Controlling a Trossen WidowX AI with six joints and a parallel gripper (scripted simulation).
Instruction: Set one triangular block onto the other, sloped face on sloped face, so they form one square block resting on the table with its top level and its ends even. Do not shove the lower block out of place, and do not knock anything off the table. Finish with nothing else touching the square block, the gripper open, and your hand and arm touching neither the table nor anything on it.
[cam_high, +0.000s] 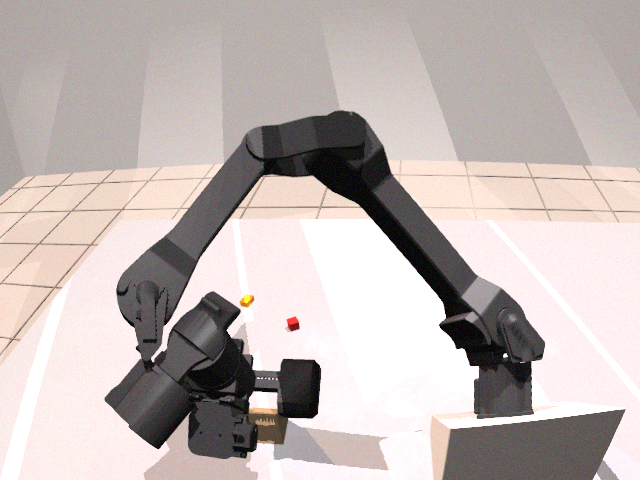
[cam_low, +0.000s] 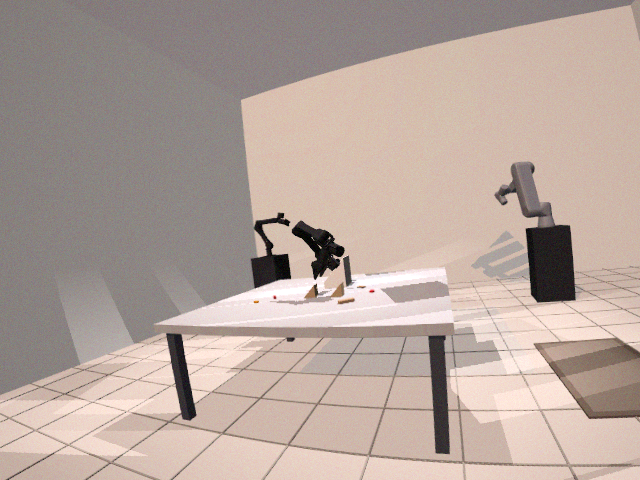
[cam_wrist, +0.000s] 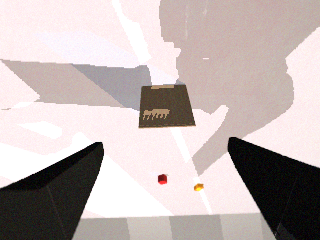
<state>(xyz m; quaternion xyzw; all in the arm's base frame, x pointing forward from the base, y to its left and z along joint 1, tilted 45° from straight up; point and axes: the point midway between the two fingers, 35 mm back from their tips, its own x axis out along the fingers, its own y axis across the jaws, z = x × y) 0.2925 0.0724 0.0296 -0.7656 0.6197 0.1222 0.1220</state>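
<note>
My gripper tip is now 80 mm above the tan triangular block, 30 mm to the left of it and 10 mm short of it. Also, from my gripper tip: wooden stick 210 mm to the left, 160 mm ahead, 90 mm below; then small red cube 270 mm to the right, 90 mm below, 30 mm ahead.
</note>
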